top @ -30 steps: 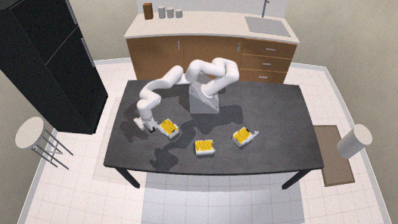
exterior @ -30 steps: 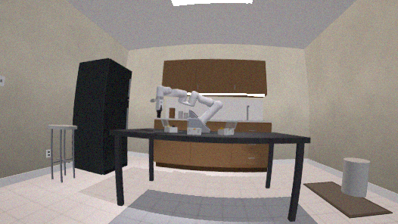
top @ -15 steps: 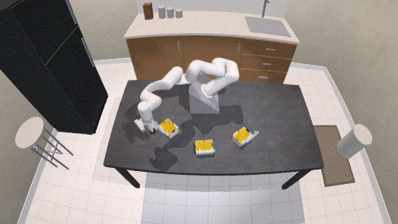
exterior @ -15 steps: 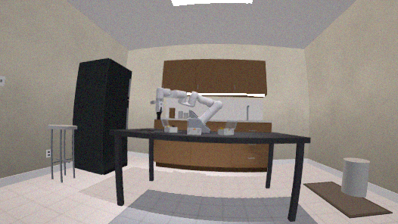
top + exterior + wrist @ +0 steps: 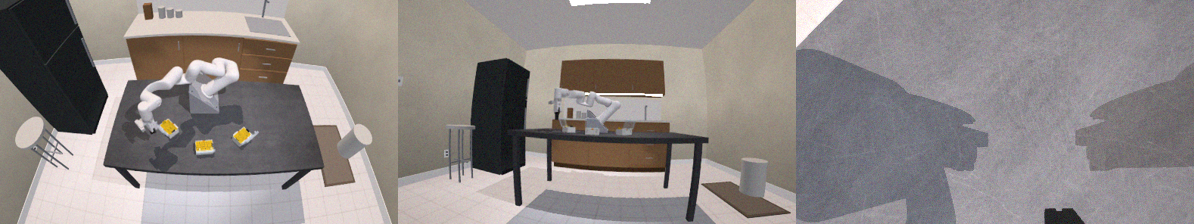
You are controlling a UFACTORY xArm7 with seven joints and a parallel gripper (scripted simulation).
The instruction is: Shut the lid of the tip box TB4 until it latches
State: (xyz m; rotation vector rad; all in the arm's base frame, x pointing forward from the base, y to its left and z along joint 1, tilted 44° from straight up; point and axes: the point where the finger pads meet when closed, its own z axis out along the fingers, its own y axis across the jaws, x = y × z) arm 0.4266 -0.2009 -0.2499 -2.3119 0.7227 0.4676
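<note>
Now: the yellow rack 11 cm behind my hand, 8 cm to the left of it and 8 cm below it. Round my hand: white label: 15 cm behind, 12 cm to the left, 14 cm below; tip box lid: 7 cm behind, 67 cm to the left, 4 cm below.
</note>
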